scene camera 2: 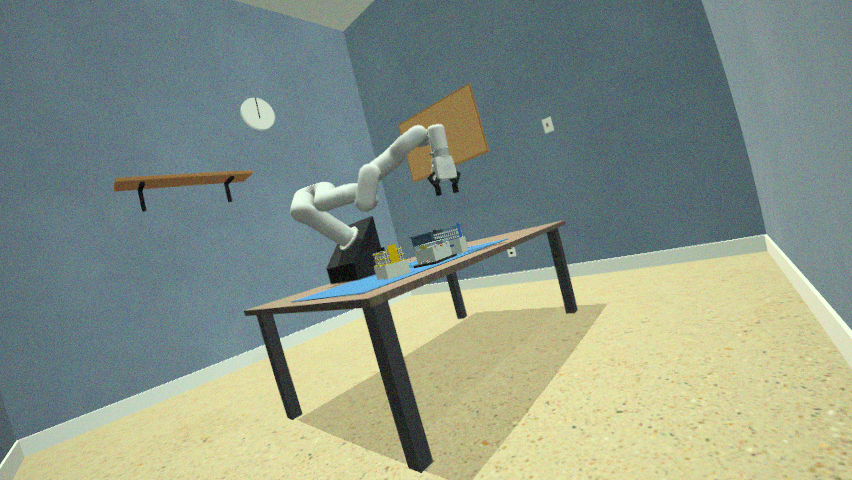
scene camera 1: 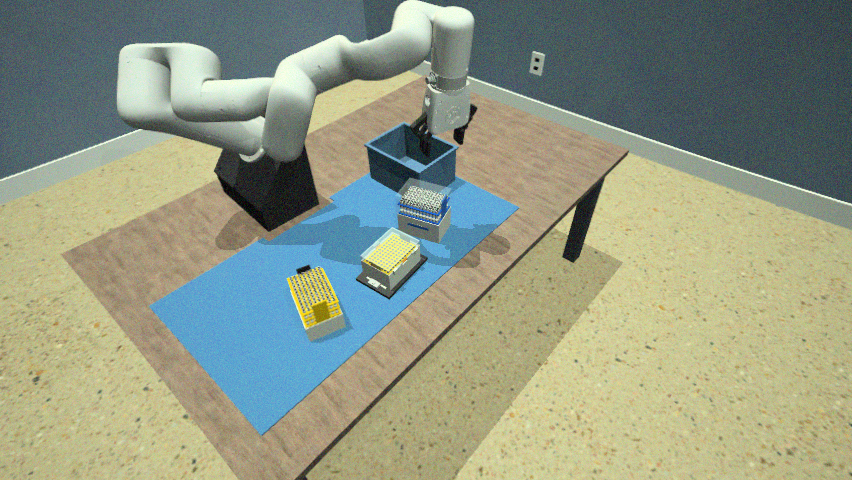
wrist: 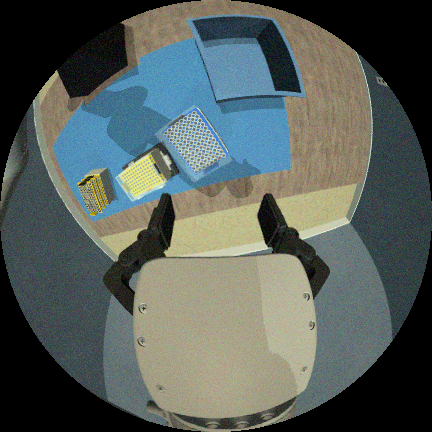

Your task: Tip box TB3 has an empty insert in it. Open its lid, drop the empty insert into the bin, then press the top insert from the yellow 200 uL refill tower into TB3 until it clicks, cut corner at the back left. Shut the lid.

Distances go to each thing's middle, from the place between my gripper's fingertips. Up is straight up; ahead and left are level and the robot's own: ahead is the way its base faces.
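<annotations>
With the blue bin [scene camera 1: 394, 156] as my reference, I find my hand 90 mm to the right of it, 220 mm past it and 200 mm above it.
</annotations>
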